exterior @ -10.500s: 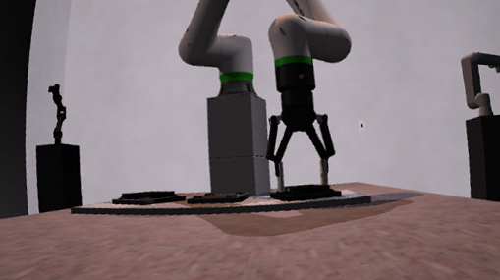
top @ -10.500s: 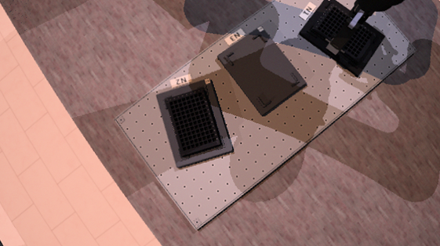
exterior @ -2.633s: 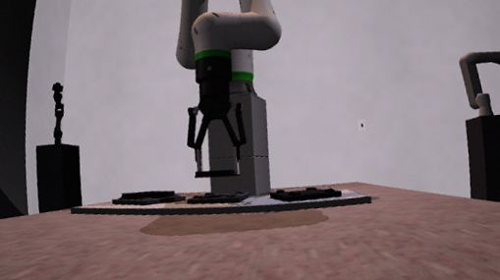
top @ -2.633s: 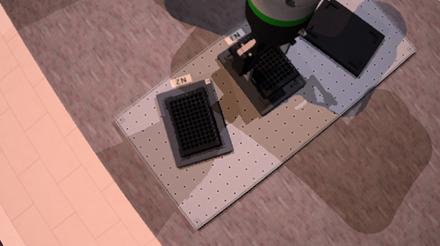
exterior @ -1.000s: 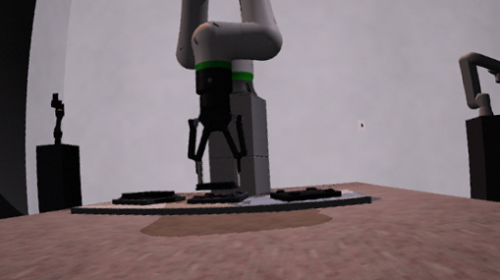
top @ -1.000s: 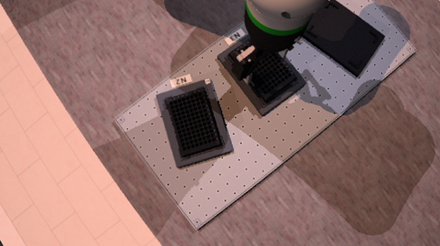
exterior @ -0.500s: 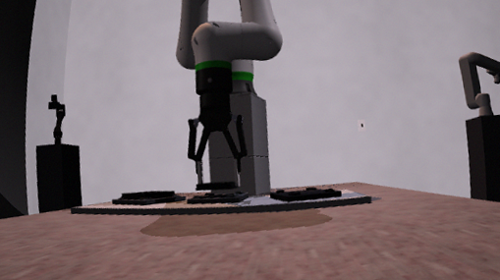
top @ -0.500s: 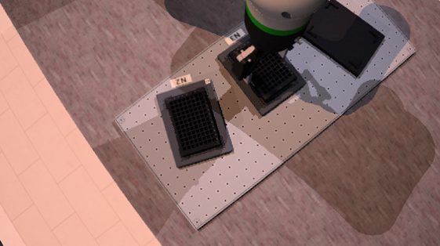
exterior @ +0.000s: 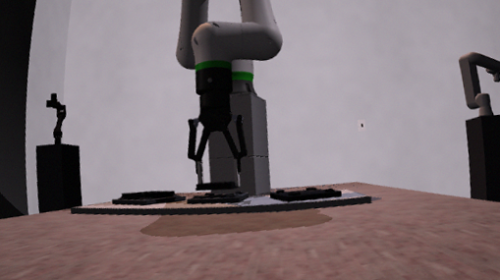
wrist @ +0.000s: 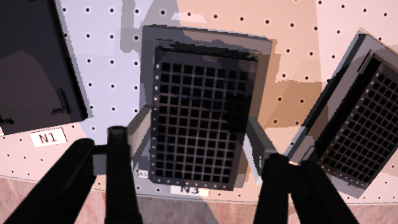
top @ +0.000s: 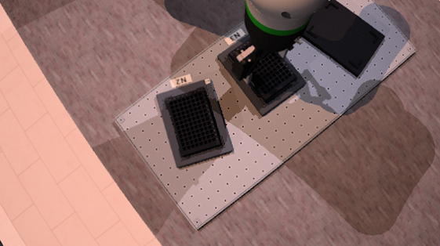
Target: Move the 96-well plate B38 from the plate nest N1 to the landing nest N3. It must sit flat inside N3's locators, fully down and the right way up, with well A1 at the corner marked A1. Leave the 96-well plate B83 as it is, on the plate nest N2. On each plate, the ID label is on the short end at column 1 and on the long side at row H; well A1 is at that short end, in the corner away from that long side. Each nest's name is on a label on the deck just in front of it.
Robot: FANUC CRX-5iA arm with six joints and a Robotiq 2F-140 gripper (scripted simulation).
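My gripper is now 50 mm above the landing nest N3. Round my hand: A1 mark: 70 mm behind, 60 mm to the left, 50 mm below; N2 label: 90 mm behind, 150 mm to the right, 60 mm below; N3 label: 100 mm behind, 60 mm below.
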